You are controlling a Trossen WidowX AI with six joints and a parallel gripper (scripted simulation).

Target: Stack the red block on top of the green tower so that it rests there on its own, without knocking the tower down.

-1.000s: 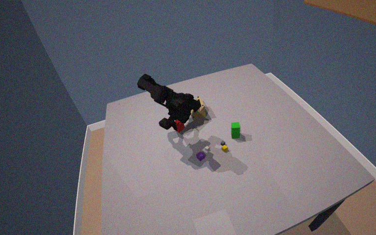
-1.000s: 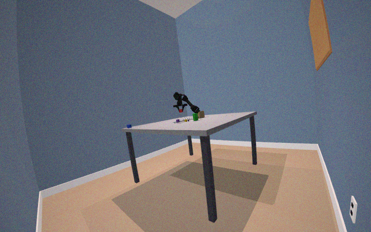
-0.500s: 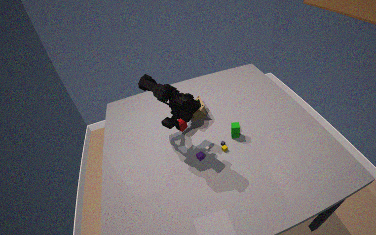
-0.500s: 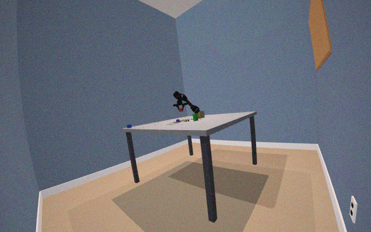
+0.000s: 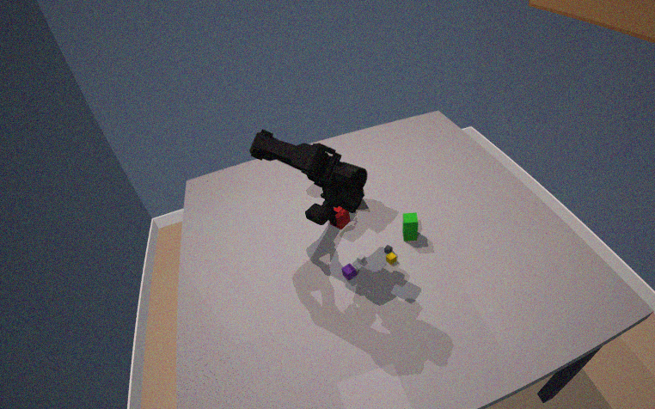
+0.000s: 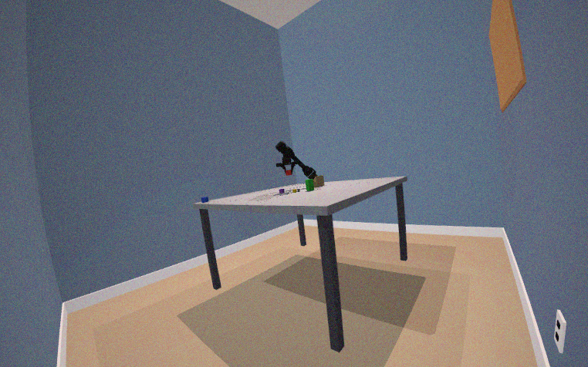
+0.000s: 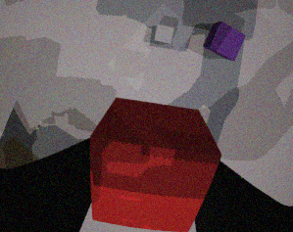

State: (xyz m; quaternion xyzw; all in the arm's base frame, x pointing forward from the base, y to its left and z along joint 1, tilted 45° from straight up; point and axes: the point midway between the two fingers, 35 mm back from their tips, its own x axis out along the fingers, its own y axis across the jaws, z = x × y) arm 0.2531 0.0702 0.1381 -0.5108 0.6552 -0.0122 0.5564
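The small dark cube lies 130 mm to the left of my gripper tip, 130 mm below it and 40 mm ahead of it. From my gripper tip the other things lie so: red block 10 mm above; then purple cube 120 mm below, 90 mm ahead; then small white cube 130 mm below, 50 mm ahead, 40 mm to the left.
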